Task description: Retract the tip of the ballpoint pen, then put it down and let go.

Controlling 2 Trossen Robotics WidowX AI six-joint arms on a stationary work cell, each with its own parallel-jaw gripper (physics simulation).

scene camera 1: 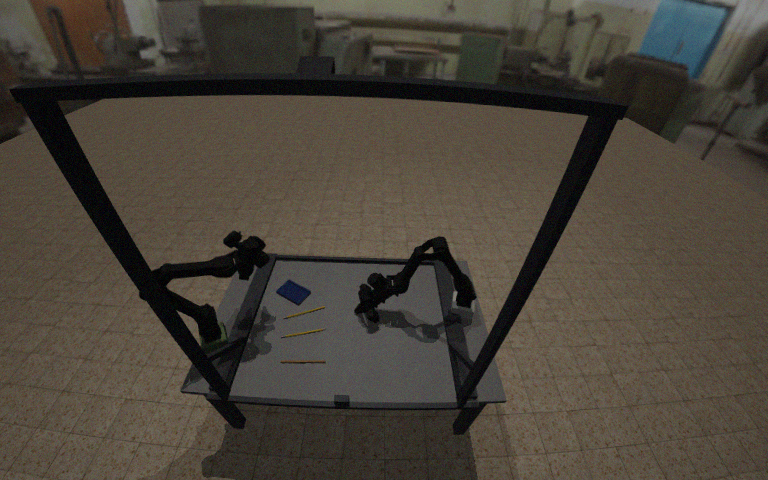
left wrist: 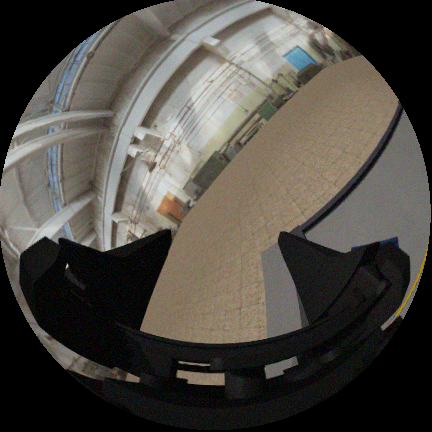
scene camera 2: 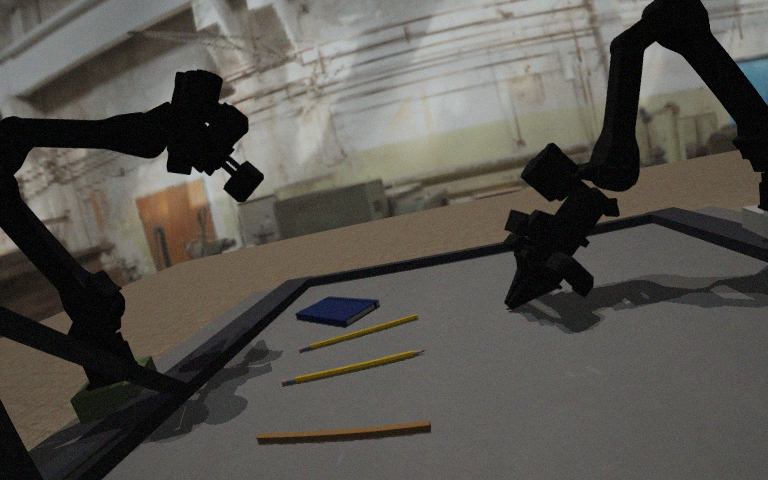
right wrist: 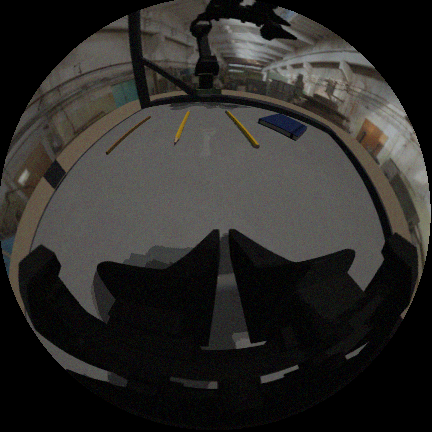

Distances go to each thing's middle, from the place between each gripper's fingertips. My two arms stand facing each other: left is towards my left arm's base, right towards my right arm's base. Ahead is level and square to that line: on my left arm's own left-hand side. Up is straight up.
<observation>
Right now the blue block (scene camera 2: 339,311) is 40 mm behind my left hand, 140 mm to the right of it and 320 mm below it.
Right now the blue block is 27 cm to the left of my right hand and 16 cm ahead of it.
</observation>
